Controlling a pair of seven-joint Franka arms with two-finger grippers.
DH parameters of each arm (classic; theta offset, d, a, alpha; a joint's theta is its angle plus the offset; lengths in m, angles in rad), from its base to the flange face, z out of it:
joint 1: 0 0.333 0 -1.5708
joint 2: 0 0 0 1.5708
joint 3: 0 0.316 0.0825 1.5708
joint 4: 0 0 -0.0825 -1.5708
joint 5: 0 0.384 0 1.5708
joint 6: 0 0 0.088 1.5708
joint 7: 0 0.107 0 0
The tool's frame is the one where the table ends.
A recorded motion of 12 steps. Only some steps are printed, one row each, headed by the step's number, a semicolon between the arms.
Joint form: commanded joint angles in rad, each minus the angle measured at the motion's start. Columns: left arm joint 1, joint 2, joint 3, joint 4, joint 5, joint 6, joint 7; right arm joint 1, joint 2, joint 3, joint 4, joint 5, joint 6, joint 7.
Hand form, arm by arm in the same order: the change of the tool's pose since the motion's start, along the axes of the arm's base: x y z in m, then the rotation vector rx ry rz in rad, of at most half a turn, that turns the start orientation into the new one. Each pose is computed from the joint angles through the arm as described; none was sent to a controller.
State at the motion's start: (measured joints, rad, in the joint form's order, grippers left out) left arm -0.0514 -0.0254 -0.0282 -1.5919 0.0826 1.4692 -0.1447; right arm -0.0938 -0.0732 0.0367 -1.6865 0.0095 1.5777 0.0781
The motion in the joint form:
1: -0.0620 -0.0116 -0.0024 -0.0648 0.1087 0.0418 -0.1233; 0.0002 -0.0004 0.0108 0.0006 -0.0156 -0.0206 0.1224
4: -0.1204 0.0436 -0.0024 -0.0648 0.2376 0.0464 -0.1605; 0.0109 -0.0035 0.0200 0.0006 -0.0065 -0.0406 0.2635
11: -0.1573 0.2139 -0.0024 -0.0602 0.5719 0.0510 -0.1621; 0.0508 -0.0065 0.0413 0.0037 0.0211 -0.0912 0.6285
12: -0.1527 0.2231 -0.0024 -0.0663 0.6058 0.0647 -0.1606; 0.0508 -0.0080 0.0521 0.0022 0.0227 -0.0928 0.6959
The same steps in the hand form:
1: -0.0025 -0.0226 -0.0189 0.1201 -0.0187 0.0491; -0.0021 0.0045 -0.0012 -0.0209 0.0205 -0.1107
4: 0.0108 -0.0426 -0.0449 0.2569 -0.0061 0.0131; -0.0048 0.0163 -0.0012 -0.0207 0.0380 -0.2319
11: 0.0535 -0.0391 -0.1228 0.6073 0.0632 -0.0985; -0.0116 0.0518 -0.0022 -0.0297 0.0882 -0.5342
12: 0.0573 -0.0349 -0.1283 0.6379 0.0589 -0.1108; -0.0126 0.0578 -0.0023 -0.0354 0.0903 -0.5906

